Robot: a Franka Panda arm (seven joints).
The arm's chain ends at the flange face. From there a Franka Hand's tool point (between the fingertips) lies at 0.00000 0.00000 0.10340 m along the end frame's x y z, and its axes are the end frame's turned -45 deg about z.
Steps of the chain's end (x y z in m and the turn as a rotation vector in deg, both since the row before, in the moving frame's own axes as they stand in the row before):
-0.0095 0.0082 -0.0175 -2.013 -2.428 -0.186
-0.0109 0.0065 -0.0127 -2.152 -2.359 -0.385
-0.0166 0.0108 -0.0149 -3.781 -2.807 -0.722
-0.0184 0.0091 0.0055 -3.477 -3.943 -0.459
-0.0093 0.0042 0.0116 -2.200 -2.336 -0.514
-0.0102 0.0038 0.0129 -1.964 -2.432 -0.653
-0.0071 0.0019 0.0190 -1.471 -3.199 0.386
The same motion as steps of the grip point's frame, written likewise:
-0.0182 -0.0014 -0.0177 0.293 -3.140 -0.186
-0.0181 -0.0034 -0.0129 0.146 -3.190 -0.385
-0.0278 -0.0028 -0.0152 -0.689 -4.658 -0.722
-0.0289 -0.0071 0.0051 0.330 -5.247 -0.459
-0.0153 -0.0038 0.0114 0.096 -3.207 -0.514
-0.0155 -0.0051 0.0127 0.331 -3.108 -0.653
-0.0123 -0.0059 0.0188 1.222 -3.302 0.386

